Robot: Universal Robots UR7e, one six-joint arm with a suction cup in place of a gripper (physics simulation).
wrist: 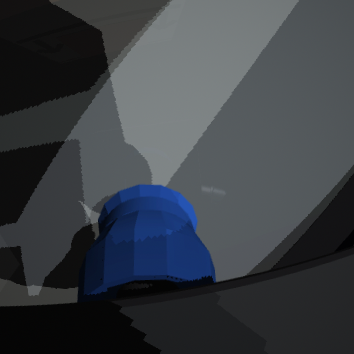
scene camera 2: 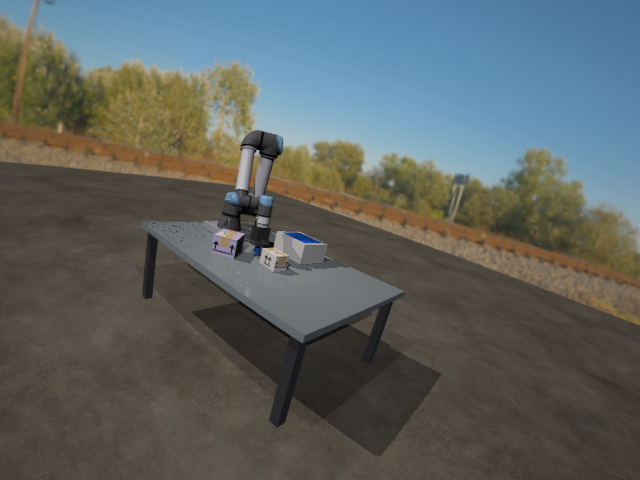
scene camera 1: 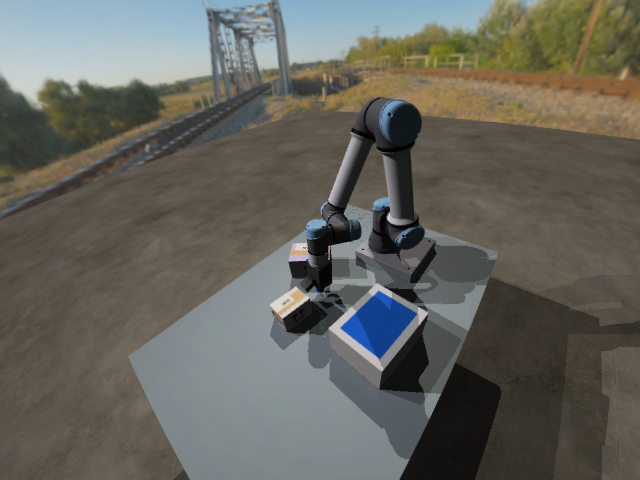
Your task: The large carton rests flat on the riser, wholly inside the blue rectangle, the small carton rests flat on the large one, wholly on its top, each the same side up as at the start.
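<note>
The large lilac carton with tan tape (scene camera 1: 298,254) (scene camera 2: 227,245) stands on the table, arrows up, partly behind the arm in scene camera 1. The small white carton with tan tape (scene camera 1: 291,308) (scene camera 2: 273,259) stands on the table, arrows up. The pale riser (scene camera 1: 356,357) (scene camera 2: 313,253) bears the blue rectangle (scene camera 1: 379,325) (scene camera 2: 301,237), with no carton on it. My suction cup (scene camera 1: 318,290) (scene camera 2: 256,251) (wrist: 147,192) points down, low above the table between the two cartons, touching neither. Its suction is on and it holds nothing.
The grey table (scene camera 1: 232,387) (scene camera 2: 310,304) carries the arm's base plate (scene camera 1: 385,263) at the back. The riser stands to the right of the small carton in both scene views. The wrist housing covers the bottom of the wrist view. Arm shadows cross the table.
</note>
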